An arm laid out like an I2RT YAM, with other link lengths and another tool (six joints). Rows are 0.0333 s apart.
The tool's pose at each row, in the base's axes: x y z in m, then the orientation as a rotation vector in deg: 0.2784, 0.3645, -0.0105, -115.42, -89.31, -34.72; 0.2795, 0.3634, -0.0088, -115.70, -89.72, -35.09; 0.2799, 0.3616, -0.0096, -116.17, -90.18, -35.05; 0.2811, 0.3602, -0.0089, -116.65, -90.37, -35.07; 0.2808, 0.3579, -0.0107, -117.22, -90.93, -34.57; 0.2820, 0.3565, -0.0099, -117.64, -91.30, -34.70
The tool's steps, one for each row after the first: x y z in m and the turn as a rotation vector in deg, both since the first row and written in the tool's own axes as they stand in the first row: 0.0005, 0.0011, -0.0020, -0.48, -0.18, -0.28; -0.0012, 0.0019, -0.0025, -0.87, -0.67, -0.44; -0.0015, 0.0033, -0.0039, -1.24, -1.01, -0.44; -0.0044, 0.0037, -0.0040, -1.46, -1.80, -0.53; -0.0047, 0.0051, -0.0055, -1.89, -2.14, -0.69
